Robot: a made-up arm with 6 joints. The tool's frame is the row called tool.
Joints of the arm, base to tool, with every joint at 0 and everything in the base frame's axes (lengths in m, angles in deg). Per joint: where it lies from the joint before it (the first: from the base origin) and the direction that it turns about. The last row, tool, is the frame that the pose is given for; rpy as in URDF.
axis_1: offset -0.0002 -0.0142 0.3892 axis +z
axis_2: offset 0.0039 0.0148 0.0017 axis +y
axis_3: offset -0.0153 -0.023 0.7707 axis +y
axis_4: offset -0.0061 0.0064 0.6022 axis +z
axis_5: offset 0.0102 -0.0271 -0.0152 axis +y
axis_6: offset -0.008 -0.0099 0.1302 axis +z
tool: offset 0.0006 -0.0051 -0.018 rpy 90 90 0
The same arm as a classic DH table. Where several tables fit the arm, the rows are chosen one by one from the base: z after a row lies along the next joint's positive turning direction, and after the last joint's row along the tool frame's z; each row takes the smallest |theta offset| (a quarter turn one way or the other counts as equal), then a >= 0, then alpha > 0; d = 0 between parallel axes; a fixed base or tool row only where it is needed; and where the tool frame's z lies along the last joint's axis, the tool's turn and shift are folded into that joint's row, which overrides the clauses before.
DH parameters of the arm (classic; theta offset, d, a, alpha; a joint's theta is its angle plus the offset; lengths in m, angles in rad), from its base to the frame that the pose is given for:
base (fixed): 1.5567 0.0000 -0.0142 0.0000
axis_1: -1.5567 0.3909 0.0039 -1.5708
axis_2: 1.5509 0.0000 -0.7709 0.0000
axis_3: -1.5509 -0.0018 -0.0061 1.5708
axis_4: 0.0000 0.5870 0.0102 -1.5708
axis_5: 0.0000 -0.0370 -0.0080 1.5708
axis_6: 0.0000 0.1122 0.0006 1.5708
tool (fixed): -1.5708 0.0051 0.0000 0.0000

